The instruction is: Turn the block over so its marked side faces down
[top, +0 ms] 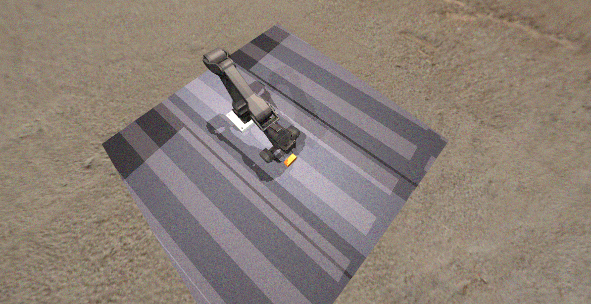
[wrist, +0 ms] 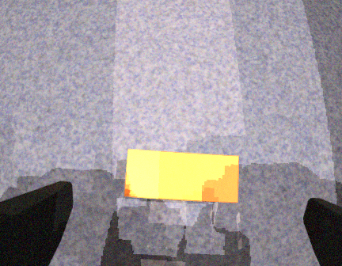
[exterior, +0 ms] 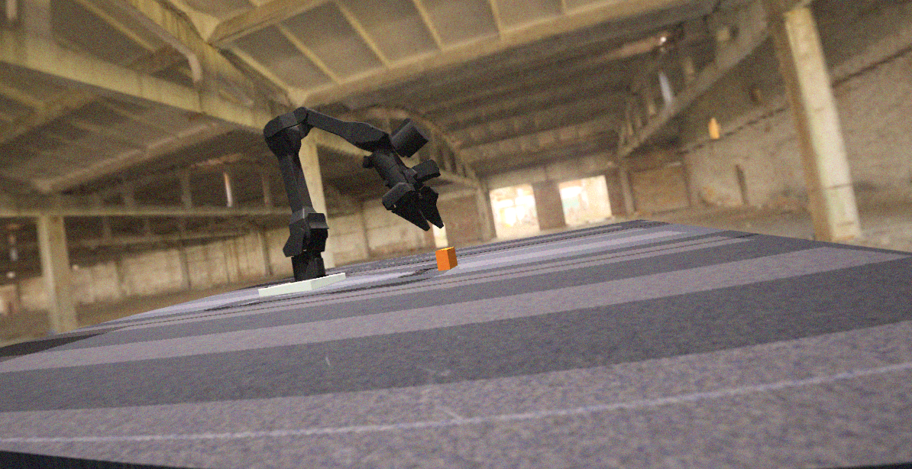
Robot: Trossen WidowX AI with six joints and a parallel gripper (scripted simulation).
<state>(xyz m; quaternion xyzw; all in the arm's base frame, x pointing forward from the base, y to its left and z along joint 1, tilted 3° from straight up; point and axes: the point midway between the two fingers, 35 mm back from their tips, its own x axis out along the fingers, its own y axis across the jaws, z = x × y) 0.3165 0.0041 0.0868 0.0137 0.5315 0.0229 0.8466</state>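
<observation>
Now: gripper tip 70 mm above the block and 10 mm short of it.
</observation>
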